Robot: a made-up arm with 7 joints.
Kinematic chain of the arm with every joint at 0, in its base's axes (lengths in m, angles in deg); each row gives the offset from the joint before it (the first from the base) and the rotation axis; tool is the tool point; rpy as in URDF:
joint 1: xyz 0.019 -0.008 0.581 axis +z
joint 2: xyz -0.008 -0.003 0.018 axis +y
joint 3: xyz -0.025 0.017 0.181 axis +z
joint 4: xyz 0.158 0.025 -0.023 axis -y
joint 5: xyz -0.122 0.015 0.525 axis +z
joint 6: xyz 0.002 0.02 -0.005 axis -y
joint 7: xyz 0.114 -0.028 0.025 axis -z
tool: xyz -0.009 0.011 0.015 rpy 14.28 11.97 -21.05
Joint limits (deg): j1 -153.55..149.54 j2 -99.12..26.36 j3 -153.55..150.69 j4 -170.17..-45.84 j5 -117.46..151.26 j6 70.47..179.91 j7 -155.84..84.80
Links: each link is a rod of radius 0.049 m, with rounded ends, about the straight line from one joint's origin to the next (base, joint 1, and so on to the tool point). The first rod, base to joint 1, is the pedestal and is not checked.
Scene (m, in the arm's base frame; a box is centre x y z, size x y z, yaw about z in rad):
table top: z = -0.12
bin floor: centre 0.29 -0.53 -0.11 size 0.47 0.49 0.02 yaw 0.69
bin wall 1: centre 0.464 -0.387 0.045 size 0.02 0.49 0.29 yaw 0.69
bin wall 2: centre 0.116 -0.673 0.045 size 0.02 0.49 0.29 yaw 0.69
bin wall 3: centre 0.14 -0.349 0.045 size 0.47 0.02 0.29 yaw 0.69
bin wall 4: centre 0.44 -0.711 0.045 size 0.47 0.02 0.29 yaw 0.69
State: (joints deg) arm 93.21 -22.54 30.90 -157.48 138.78 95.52 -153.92
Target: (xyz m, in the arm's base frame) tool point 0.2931 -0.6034 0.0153
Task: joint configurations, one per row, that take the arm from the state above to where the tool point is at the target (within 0.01 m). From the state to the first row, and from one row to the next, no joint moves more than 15 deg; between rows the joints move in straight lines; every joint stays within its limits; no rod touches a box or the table.
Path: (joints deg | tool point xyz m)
1: 100.25 -20.71 45.20 -153.90 139.85 98.60 -153.52 | -0.4283 0.3320 0.3538
2: 107.29 -18.88 59.50 -150.33 140.91 101.68 -153.11 | -0.5268 0.1559 0.3343
3: 114.33 -17.05 73.81 -146.75 141.98 104.76 -152.71 | -0.5569 -0.0531 0.3142
4: 121.37 -15.22 88.11 -143.18 143.04 107.84 -152.31 | -0.5073 -0.2671 0.2977
5: 128.42 -13.39 102.41 -139.60 144.11 110.92 -151.90 | -0.3787 -0.4552 0.2886
6: 135.46 -11.56 116.71 -136.03 145.17 114.00 -151.50 | -0.1845 -0.5874 0.2900
7: 142.50 -9.73 131.01 -132.45 146.24 117.08 -151.09 | 0.0504 -0.6408 0.3039
8: 149.54 -7.91 145.32 -128.88 147.31 120.16 -150.69 | 0.2931 -0.6033 0.3305
9: 149.54 -22.46 146.30 -119.65 146.90 107.74 -151.98 | 0.2957 -0.6323 0.2594
10: 149.54 -37.02 147.29 -110.42 146.50 95.31 -153.27 | 0.2988 -0.6442 0.1827
11: 149.54 -51.58 148.28 -101.19 146.10 82.89 -154.55 | 0.2993 -0.6354 0.1005
12: 149.54 -66.13 149.26 -91.96 145.70 70.47 -155.84 | 0.2932 -0.6035 0.0154

